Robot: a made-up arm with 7 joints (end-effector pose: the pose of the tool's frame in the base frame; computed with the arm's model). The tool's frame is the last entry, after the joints.
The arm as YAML. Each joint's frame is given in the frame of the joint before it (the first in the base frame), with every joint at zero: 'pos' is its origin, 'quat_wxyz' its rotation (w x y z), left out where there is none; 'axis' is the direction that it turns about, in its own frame. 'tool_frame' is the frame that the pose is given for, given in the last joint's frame.
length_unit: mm
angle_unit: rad
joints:
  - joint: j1
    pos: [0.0, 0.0, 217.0]
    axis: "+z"
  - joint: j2
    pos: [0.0, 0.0, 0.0]
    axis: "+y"
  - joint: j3
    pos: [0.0, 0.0, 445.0]
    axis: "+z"
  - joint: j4
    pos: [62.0, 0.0, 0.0]
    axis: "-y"
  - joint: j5
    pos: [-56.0, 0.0, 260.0]
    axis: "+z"
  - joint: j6
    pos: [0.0, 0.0, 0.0]
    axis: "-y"
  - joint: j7
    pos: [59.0, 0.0, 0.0]
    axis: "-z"
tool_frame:
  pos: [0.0, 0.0, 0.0]
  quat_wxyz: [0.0, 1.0, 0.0, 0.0]
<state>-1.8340 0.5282 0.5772 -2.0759 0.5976 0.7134 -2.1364</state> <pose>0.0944 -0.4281 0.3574 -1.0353 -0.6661 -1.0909</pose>
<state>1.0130 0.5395 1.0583 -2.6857 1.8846 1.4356 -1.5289</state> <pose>-0.0875 0.2861 0.3148 -0.7295 -0.7644 1.5471</pose>
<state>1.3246 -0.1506 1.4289 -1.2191 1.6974 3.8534 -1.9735</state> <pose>-0.2380 0.0530 0.7911 -0.5901 -1.2152 -1.0784</pose>
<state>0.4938 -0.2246 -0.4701 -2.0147 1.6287 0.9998 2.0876</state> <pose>0.2866 -0.0020 0.6481 -1.2183 1.2732 2.2693</pose>
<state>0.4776 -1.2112 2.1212 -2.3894 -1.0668 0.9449 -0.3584</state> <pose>-0.3718 0.1143 0.1807 0.1960 0.2210 0.7087</pose>
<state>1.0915 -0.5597 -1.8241 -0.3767 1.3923 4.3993 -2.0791</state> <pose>-0.1091 -0.3722 0.7531 0.2770 -1.8308 0.9413</pose>
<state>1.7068 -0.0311 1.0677 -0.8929 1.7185 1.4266 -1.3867</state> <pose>-0.2559 0.0692 0.9098 1.3298 -0.9265 0.6950</pose>
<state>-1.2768 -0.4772 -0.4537 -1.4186 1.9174 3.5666 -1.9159</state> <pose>-0.1726 -0.0244 0.7864 0.3687 -1.3027 1.1616</pose>
